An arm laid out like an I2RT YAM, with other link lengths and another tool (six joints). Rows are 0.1 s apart.
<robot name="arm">
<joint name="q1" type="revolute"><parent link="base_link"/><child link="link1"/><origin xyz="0 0 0.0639"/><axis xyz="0 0 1"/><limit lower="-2.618" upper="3.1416"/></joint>
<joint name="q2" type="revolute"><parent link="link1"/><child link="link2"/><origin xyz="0.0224 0.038 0.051"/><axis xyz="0 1 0"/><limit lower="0" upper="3.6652"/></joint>
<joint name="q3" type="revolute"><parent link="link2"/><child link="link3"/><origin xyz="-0.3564 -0.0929 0"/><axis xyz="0 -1 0"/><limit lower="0" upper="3.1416"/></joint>
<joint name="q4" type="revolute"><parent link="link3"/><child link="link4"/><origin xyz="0.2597 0.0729 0.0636"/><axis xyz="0 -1 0"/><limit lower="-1.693" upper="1.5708"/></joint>
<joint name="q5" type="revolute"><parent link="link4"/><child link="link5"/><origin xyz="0.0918 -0.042 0.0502"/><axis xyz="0 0 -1"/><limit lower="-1.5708" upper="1.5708"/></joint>
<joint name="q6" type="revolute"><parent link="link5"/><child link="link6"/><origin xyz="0.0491 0 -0.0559"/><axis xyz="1 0 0"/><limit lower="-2.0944" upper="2.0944"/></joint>
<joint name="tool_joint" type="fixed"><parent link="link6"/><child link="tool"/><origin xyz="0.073 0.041 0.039" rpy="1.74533 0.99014 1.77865"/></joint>
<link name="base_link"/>
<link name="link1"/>
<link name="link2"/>
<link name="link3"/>
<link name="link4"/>
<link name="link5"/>
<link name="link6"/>
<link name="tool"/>
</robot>
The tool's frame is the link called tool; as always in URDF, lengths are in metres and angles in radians.
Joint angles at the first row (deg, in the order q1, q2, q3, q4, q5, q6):
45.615 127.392 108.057 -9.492 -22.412 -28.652
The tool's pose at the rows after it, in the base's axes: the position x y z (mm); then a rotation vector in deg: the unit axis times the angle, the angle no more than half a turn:
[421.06 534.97 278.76 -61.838 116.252 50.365]
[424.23 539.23 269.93 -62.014 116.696 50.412]
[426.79 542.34 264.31 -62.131 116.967 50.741]
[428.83 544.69 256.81 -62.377 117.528 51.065]
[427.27 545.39 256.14 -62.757 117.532 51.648]
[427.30 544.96 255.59 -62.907 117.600 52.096]
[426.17 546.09 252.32 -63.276 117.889 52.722]
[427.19 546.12 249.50 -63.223 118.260 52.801]
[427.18 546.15 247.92 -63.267 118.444 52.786]
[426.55 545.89 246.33 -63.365 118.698 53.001]
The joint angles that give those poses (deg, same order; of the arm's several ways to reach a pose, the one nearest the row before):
45.615 129.088 108.967 -9.476 -22.499 -28.827
45.666 130.414 109.779 -9.406 -22.573 -28.792
45.660 131.441 110.567 -9.404 -22.853 -28.652
45.629 132.445 111.105 -9.492 -23.216 -28.551
45.698 132.539 111.094 -9.493 -23.724 -28.477
45.616 132.625 111.094 -9.495 -24.163 -28.390
45.683 132.959 111.095 -9.493 -24.697 -28.233
45.615 133.241 111.159 -9.557 -24.786 -28.126
45.616 133.331 111.095 -9.581 -24.798 -28.125
45.615 133.359 110.888 -9.578 -24.990 -28.037

